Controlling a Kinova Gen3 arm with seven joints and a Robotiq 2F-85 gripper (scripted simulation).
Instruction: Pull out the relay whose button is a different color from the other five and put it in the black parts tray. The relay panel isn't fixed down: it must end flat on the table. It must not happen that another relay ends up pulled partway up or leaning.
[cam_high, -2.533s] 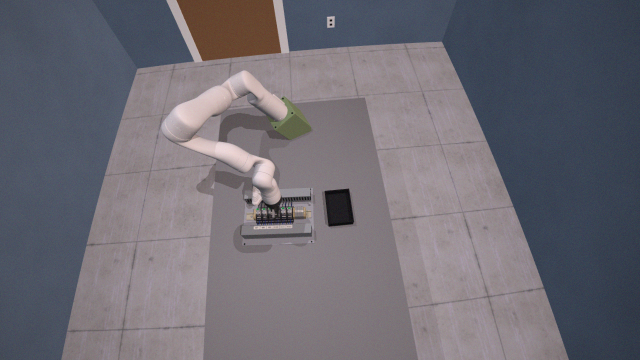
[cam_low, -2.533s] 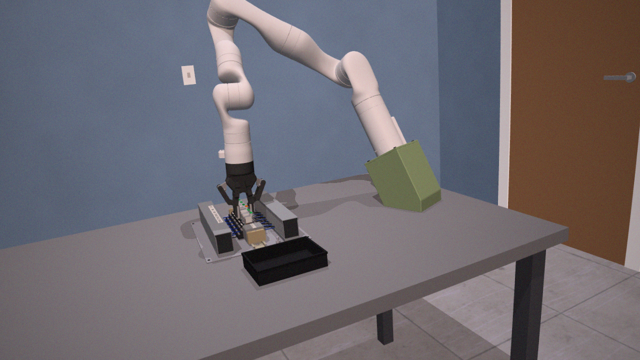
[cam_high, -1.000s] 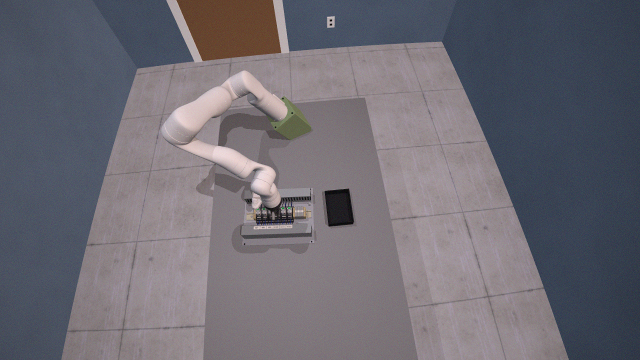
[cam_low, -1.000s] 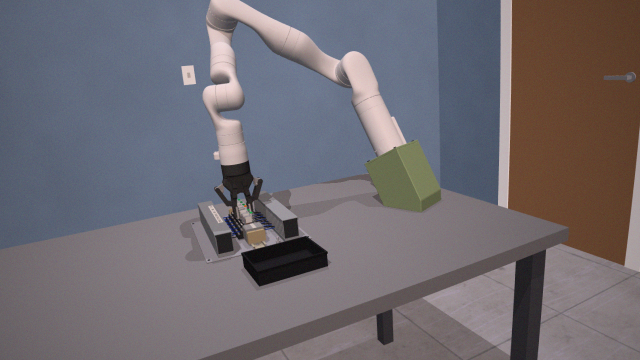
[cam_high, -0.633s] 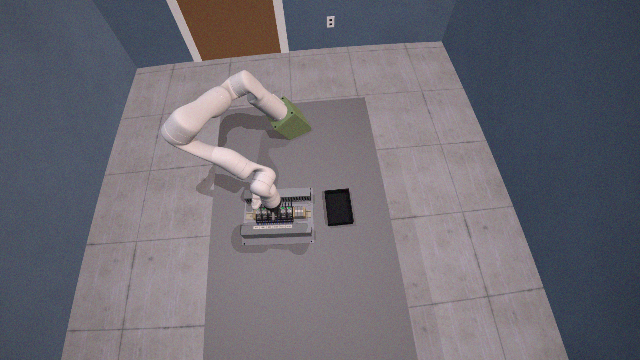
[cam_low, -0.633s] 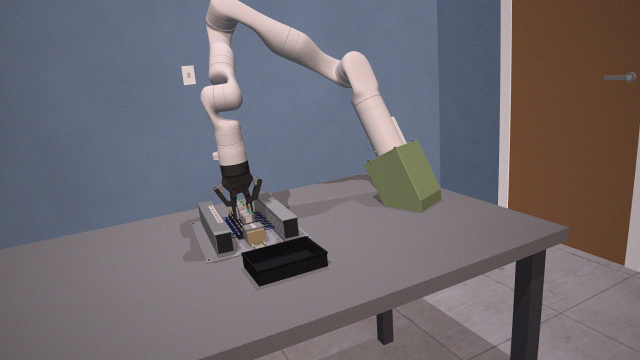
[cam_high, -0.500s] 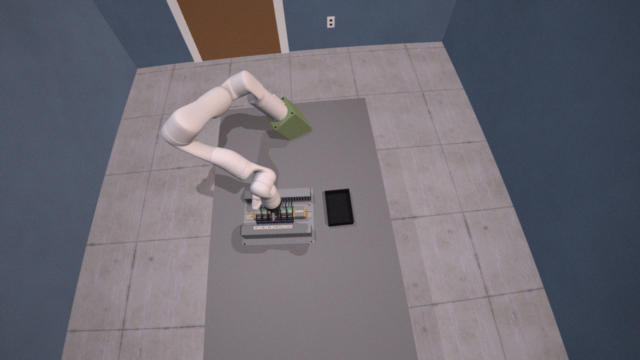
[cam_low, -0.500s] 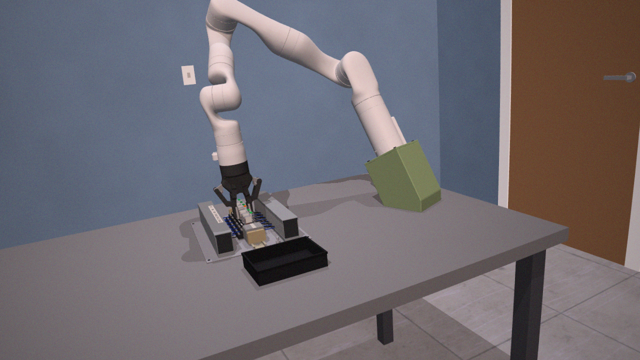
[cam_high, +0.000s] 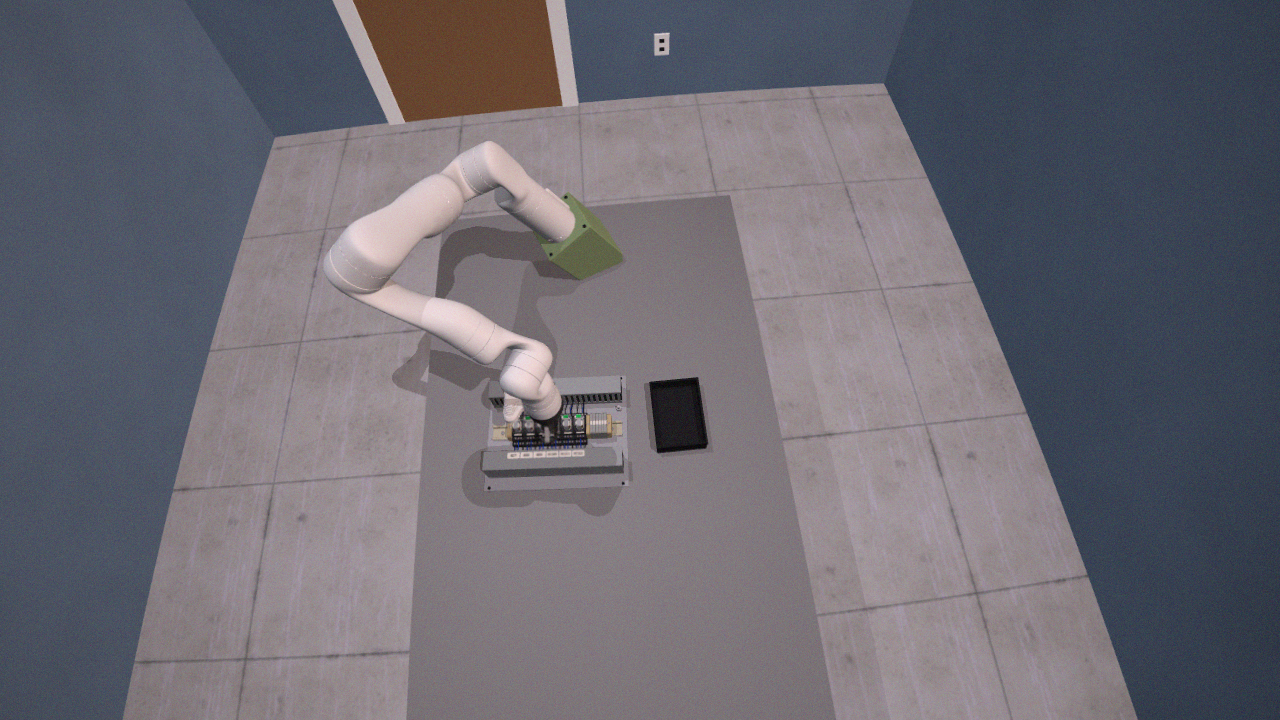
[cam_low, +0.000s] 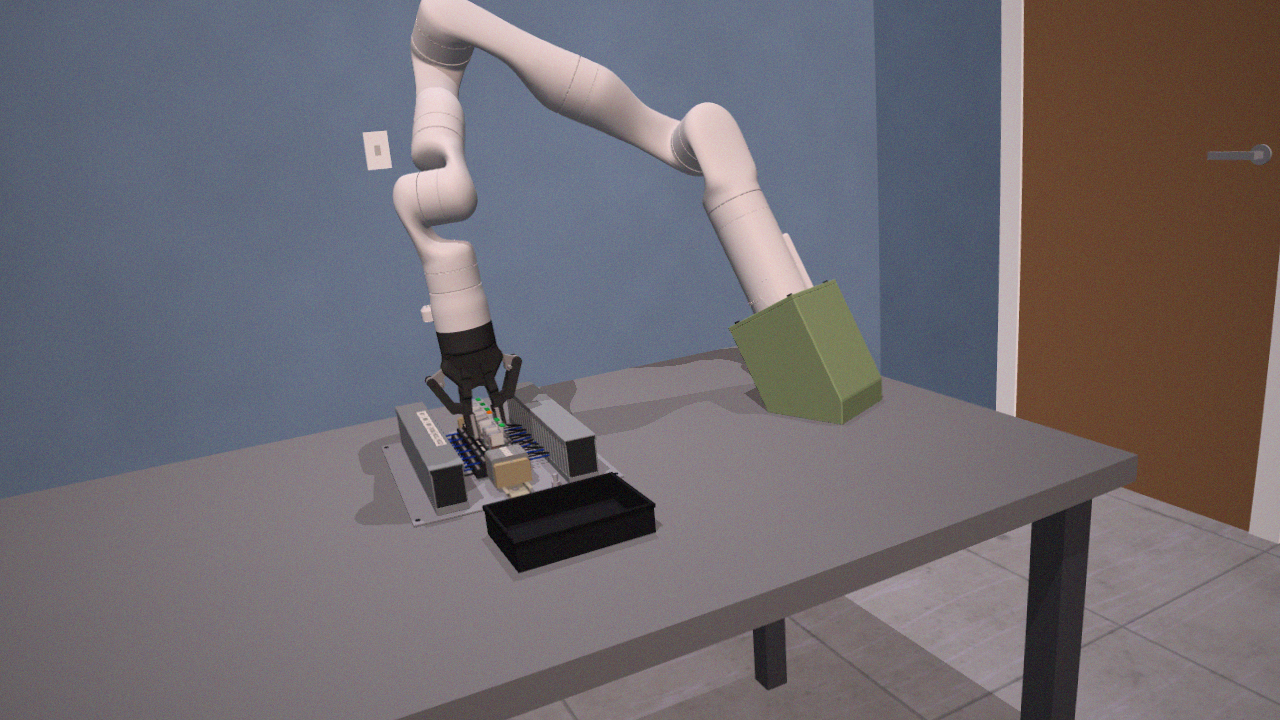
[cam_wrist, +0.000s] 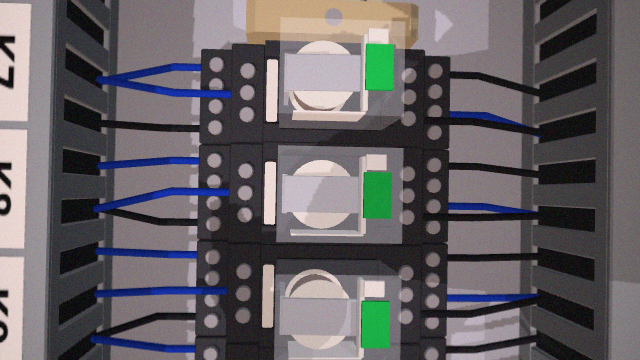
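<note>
Right now the relay is 1 cm below my hand. Also, from my hand: black parts tray: 28 cm to the left, 4 cm below, 2 cm behind; relay panel: 3 cm below.
</note>
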